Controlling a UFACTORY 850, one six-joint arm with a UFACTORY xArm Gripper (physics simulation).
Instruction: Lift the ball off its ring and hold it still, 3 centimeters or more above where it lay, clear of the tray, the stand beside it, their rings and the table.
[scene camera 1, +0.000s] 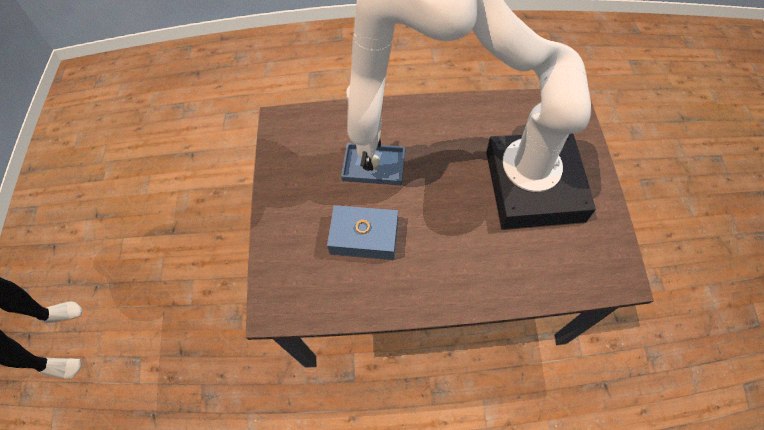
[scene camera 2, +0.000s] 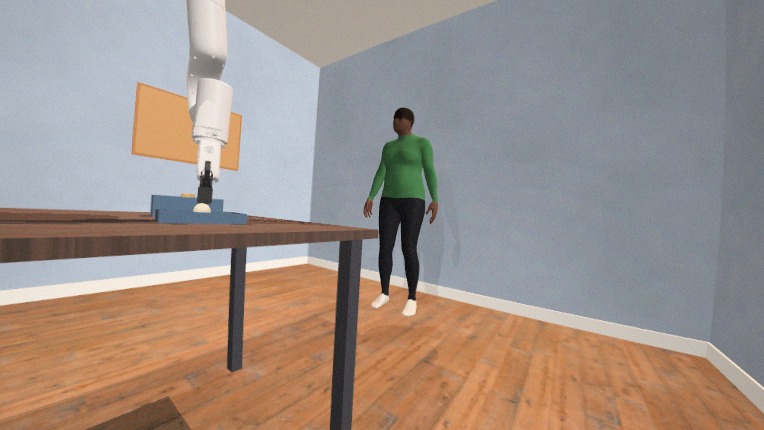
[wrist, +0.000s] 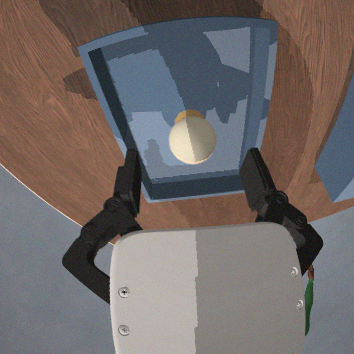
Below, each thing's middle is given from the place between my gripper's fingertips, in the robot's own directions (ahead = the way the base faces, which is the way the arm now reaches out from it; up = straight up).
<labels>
Right now the cream ball (wrist: 192, 139) is 2 cm below my hand. The rest, counted from my hand: blue tray (scene camera 2: 161, 215) (4 cm below); then blue stand (scene camera 2: 187, 201) (1 cm behind, 25 cm to the left, 1 cm below).
</labels>
